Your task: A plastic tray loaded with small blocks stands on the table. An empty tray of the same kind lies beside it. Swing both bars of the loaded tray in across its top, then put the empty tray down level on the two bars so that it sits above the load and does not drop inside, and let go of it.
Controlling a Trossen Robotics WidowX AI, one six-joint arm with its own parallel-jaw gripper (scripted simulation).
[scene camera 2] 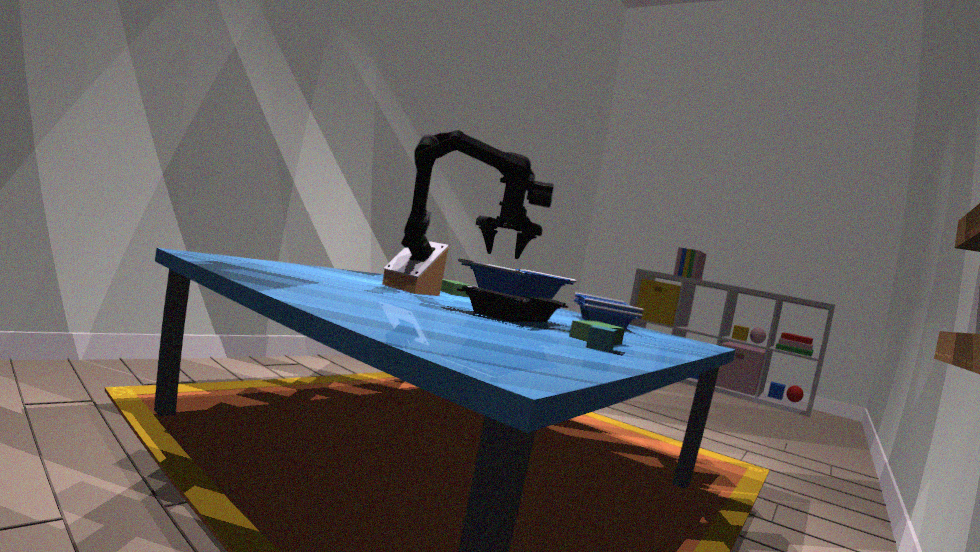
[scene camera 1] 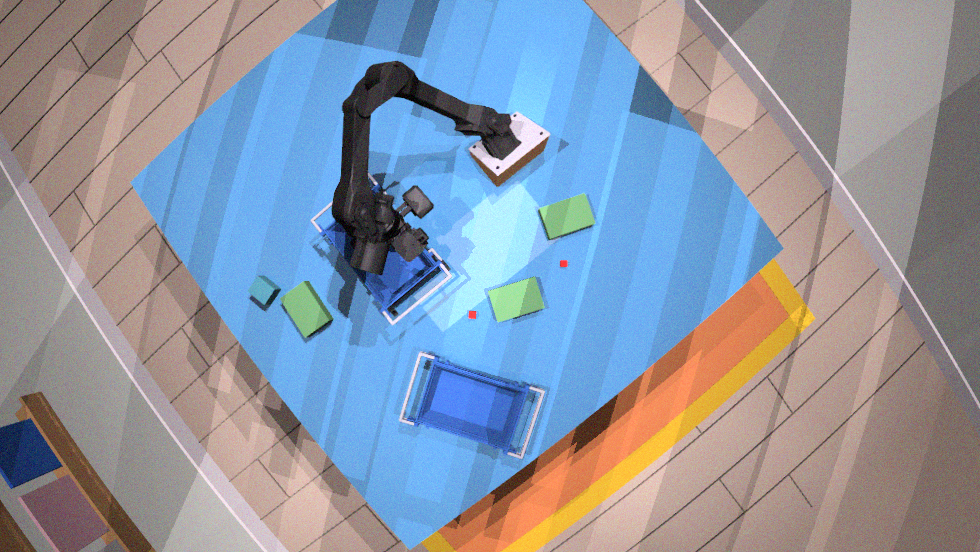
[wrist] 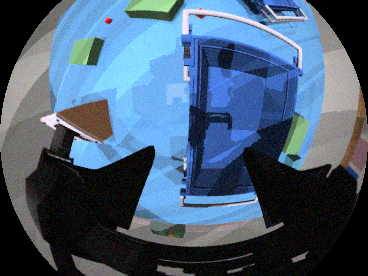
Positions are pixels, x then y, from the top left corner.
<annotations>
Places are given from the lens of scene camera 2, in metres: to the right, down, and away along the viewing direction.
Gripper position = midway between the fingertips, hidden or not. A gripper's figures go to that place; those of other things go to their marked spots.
gripper (scene camera 2: 502, 256): 0.03, -0.05, 1.41
blue plastic tray (scene camera 2: 517, 282): 0.07, 0.02, 1.24
</annotations>
